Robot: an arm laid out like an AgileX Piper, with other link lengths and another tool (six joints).
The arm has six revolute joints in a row. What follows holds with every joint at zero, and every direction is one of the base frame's.
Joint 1 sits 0.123 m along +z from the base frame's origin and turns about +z.
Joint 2 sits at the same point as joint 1 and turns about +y.
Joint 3 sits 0.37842 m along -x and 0.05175 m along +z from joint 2 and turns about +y.
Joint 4 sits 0.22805 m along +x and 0.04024 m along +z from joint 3 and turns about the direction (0.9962, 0, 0.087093).
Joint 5 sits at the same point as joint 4 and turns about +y.
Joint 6 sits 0.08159 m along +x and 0.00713 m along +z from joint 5 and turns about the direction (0.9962, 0, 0.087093).
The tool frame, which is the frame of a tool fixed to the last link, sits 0.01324 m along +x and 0.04 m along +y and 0.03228 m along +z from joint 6; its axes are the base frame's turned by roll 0.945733, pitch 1.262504 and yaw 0.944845 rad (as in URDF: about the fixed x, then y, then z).
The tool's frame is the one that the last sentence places.
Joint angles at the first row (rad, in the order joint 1, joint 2, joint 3, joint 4, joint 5, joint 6):
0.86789 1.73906 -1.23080 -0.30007 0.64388 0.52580
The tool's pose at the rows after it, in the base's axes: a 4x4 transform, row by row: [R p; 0 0 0 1], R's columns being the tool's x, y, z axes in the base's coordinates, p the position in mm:
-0.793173 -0.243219 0.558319 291.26; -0.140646 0.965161 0.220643 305.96; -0.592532 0.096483 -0.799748 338.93; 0 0 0 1
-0.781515 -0.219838 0.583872 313.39; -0.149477 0.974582 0.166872 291.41; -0.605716 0.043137 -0.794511 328.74; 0 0 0 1
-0.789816 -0.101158 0.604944 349.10; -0.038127 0.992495 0.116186 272.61; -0.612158 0.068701 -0.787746 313.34; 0 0 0 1
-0.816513 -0.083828 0.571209 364.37; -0.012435 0.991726 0.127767 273.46; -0.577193 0.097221 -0.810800 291.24; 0 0 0 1
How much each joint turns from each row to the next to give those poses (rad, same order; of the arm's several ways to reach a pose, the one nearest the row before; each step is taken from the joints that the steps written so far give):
-0.08407 0.01223 0.00000 -0.02779 0.00084 0.00212
-0.05839 0.02463 0.00000 -0.05868 -0.01150 -0.00412
-0.08024 0.04946 0.00001 -0.04260 -0.05353 0.09364
-0.02839 0.05700 0.00001 0.06333 -0.04693 -0.03675

